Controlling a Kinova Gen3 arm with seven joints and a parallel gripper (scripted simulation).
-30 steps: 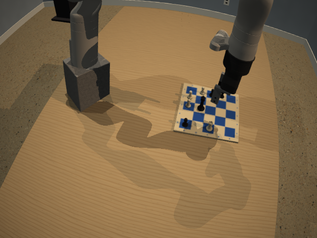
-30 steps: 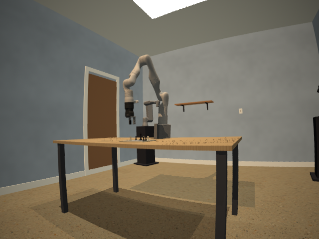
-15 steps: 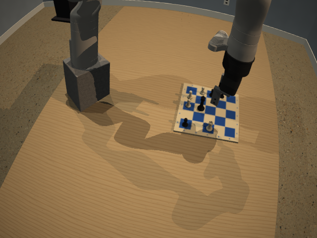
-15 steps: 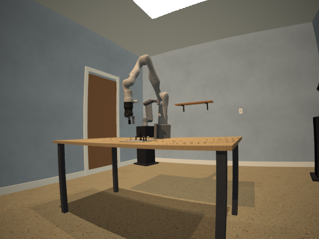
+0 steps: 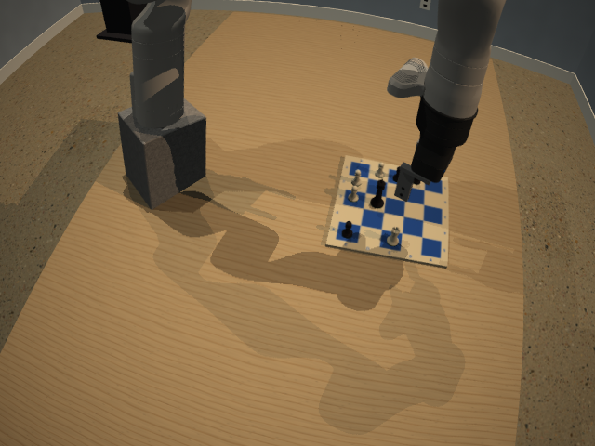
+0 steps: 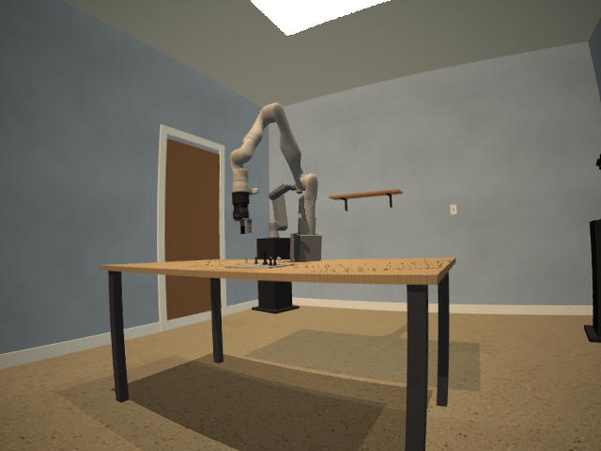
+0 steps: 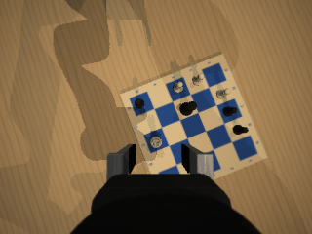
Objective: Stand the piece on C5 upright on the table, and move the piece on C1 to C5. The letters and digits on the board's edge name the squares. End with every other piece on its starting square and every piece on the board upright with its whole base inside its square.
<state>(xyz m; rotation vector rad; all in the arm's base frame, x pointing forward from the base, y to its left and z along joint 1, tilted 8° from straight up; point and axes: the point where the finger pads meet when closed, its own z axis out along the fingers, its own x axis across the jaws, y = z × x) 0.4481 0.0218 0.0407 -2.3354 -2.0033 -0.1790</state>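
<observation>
My hand is 14 cm above the white rook. The rest, counted from my hand: chessboard (2 cm behind, 7 cm to the left, 16 cm below); then tall black piece (5 cm behind, 6 cm to the left, 13 cm below).
</observation>
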